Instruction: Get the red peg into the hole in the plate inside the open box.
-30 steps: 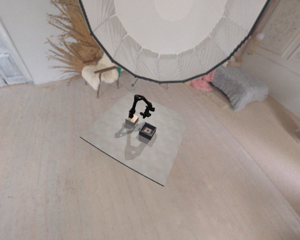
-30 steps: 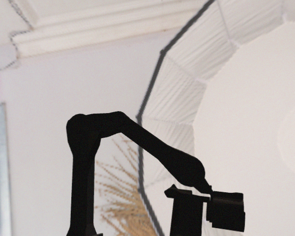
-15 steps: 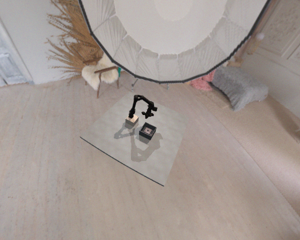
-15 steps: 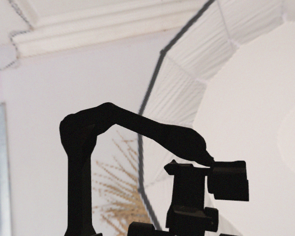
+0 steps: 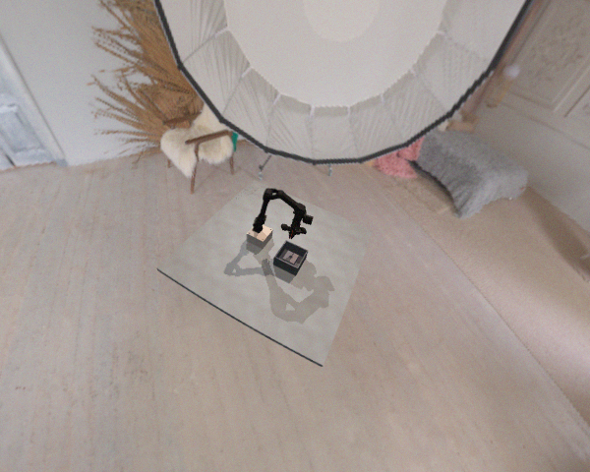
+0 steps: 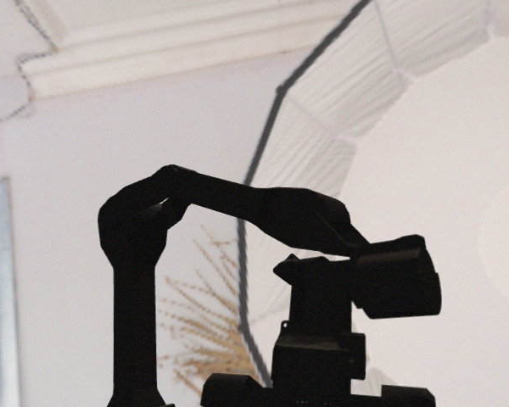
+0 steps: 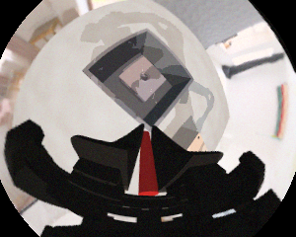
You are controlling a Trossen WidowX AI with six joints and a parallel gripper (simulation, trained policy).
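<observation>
Now: the plate 9 cm to the right of my gripper tip, 9 cm below it and 6 cm ahead of it. The rest, counted from my gripper tip: dark box 11 cm below, 9 cm to the right, 6 cm ahead; then red peg 3 cm above, 2 cm to the left, 1 cm behind.
</observation>
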